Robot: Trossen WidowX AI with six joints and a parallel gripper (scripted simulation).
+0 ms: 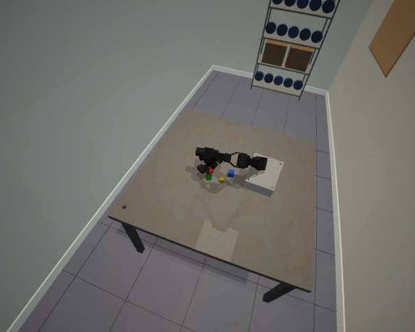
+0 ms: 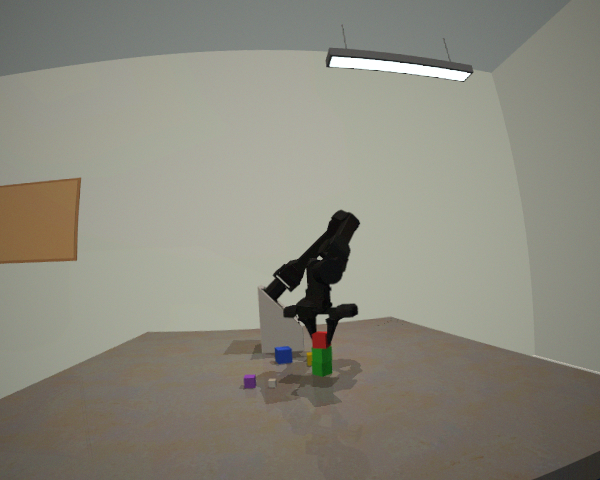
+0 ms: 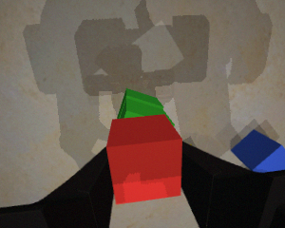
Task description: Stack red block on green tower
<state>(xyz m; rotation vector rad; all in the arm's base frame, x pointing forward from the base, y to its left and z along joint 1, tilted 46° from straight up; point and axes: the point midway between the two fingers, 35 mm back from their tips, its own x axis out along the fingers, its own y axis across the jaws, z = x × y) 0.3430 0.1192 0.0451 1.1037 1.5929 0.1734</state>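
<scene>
Right now my gripper tip is 1 cm below the red block. The rest, counted from my gripper tip: yellow block 10 cm behind, 6 cm below, 1 cm to the right; blue block 15 cm behind, 9 cm to the right, 6 cm below; tiny white block 14 cm to the right, 7 cm below, 6 cm ahead.
</scene>
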